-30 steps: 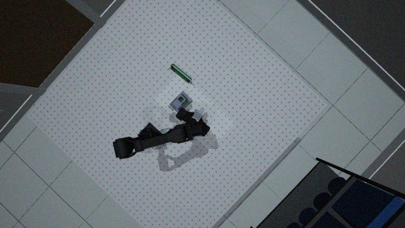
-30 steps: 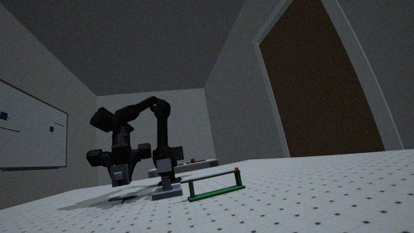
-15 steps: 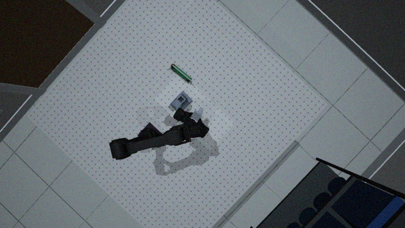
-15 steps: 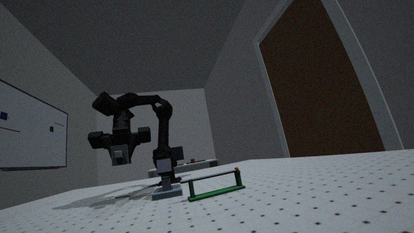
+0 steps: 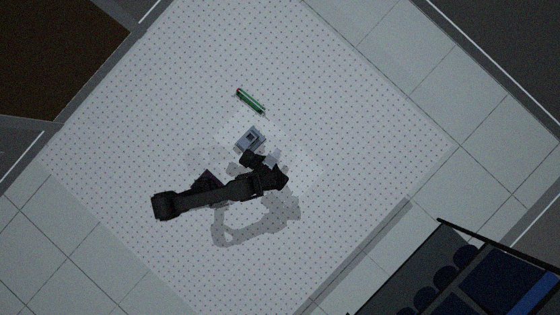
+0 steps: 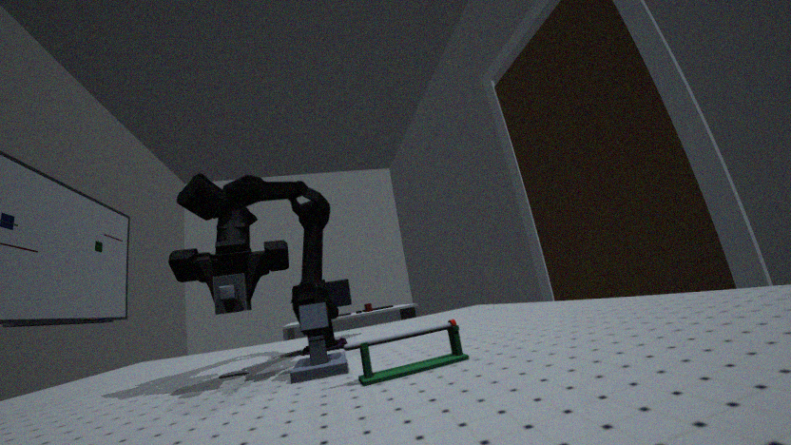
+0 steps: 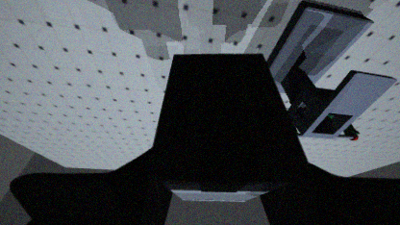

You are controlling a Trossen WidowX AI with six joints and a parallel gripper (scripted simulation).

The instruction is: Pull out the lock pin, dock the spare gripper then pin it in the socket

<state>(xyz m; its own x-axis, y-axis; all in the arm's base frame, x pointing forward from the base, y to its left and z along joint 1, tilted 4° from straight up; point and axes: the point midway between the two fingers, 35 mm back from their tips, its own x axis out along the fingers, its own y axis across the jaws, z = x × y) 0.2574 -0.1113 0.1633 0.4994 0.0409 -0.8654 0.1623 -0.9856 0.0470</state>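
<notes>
Now: gripper tip 120 mm to the right of the grey mount and 70 mm above it. From my gripper tip the other things lie so: spare gripper: 10 mm above; green rack: 110 mm ahead, 250 mm to the left, 100 mm below.
</notes>
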